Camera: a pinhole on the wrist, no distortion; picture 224 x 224 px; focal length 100.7 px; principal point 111.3 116.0 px. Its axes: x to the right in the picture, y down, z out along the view. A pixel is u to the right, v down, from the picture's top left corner.
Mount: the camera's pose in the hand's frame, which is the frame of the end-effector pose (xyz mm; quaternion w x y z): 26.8 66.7 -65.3 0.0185 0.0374 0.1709 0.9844
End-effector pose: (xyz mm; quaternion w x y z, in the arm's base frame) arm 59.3 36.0 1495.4 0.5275 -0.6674 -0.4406 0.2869
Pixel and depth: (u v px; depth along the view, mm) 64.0 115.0 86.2
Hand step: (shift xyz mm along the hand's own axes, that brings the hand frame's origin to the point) 74.1 94.4 12.6
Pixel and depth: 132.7 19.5 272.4
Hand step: -2.9 406.4 106.1
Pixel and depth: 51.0 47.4 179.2
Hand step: 150.9 236.3 54.5
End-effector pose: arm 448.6 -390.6 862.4 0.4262 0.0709 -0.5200 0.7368
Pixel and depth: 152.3 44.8 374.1
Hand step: -88.8 448.4 206.8
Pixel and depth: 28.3 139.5 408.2
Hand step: 392.5 97.3 327.5
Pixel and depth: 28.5 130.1 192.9
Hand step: 199.6 98.1 114.2
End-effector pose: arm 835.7 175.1 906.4 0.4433 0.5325 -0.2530 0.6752
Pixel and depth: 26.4 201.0 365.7
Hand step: 356.0 -116.4 361.6
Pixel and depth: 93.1 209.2 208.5
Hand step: 76.5 -46.9 193.1
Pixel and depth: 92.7 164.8 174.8
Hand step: 70.9 44.0 125.2
